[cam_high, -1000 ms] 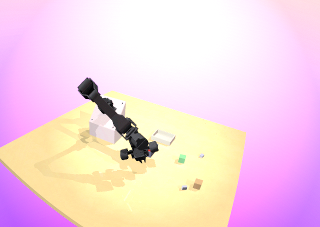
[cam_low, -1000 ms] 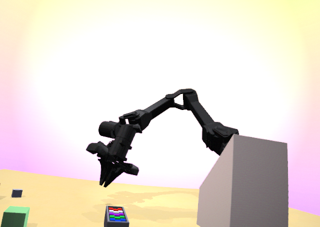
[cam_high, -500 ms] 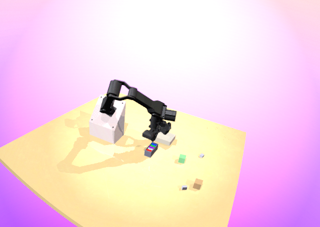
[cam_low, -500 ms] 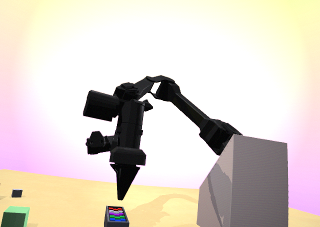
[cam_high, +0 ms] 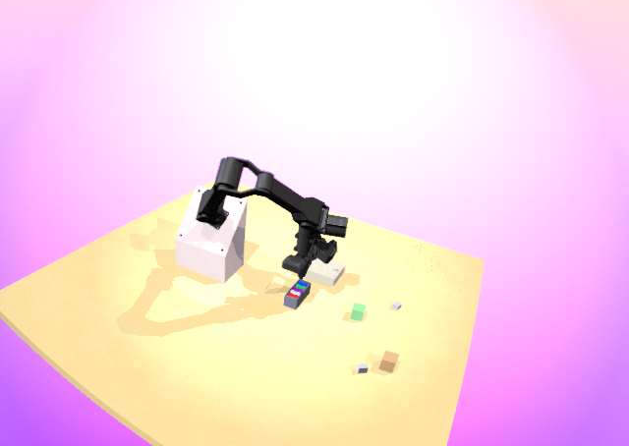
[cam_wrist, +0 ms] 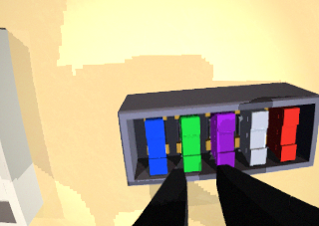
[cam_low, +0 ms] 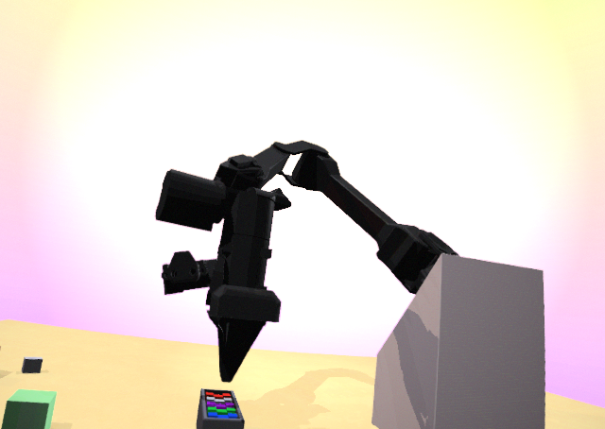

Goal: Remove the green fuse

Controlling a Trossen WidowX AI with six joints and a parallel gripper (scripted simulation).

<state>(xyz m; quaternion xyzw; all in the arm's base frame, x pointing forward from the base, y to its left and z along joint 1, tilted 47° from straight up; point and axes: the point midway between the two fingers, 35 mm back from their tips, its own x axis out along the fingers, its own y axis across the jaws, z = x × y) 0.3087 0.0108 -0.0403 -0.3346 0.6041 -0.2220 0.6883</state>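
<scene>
The green fuse lies 40 mm below my gripper tip. Also, from my gripper tip: purple fuse: 20 mm to the right, 40 mm below; then blue fuse: 20 mm to the left, 40 mm below; then white fuse: 40 mm to the right, 40 mm below.
</scene>
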